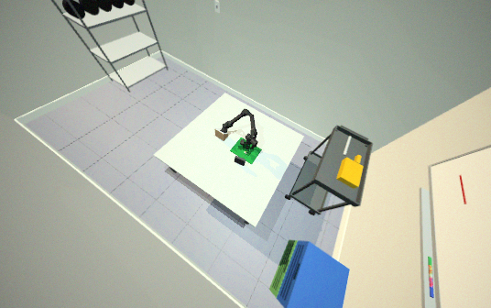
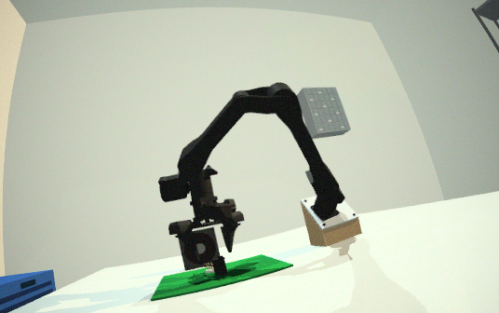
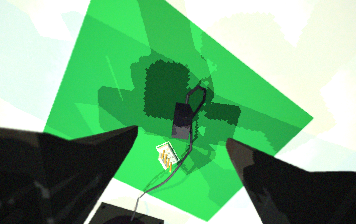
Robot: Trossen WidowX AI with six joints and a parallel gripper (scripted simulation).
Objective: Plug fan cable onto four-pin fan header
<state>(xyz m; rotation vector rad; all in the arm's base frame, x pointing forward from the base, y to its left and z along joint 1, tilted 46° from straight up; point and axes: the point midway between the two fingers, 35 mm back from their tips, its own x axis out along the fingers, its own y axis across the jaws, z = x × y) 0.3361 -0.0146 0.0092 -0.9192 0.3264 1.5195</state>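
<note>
Right now the dark fan plug is 1 cm behind my gripper tip, 1 cm to the left of it and 3 cm below it. Also, from my gripper tip: black square fan: 1 cm ahead, 20 cm to the right, 1 cm above; then green board: 2 cm to the right, 6 cm below; then four-pin fan header: 1 cm ahead, 6 cm to the right, 5 cm below.
</note>
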